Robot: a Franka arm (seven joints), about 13 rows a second.
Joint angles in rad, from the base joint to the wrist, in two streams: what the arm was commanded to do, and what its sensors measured. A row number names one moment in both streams.
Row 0, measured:
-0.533 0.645 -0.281 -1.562 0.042 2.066 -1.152
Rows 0 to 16, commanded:
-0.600 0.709 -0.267 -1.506 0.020 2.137 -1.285
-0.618 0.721 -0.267 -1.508 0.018 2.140 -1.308
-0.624 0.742 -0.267 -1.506 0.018 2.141 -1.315
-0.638 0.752 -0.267 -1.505 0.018 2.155 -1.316
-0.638 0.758 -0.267 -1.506 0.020 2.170 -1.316
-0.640 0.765 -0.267 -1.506 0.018 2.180 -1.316
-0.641 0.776 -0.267 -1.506 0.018 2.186 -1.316
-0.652 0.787 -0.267 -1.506 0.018 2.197 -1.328
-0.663 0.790 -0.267 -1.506 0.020 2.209 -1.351
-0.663 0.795 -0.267 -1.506 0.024 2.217 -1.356
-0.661 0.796 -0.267 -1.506 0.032 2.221 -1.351
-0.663 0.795 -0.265 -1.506 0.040 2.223 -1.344
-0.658 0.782 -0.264 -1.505 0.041 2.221 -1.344
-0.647 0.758 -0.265 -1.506 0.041 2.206 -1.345
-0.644 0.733 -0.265 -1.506 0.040 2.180 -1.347
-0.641 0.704 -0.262 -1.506 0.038 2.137 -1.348
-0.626 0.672 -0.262 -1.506 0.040 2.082 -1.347
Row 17, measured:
-0.638 0.749 -0.271 -1.497 0.039 2.172 -1.337
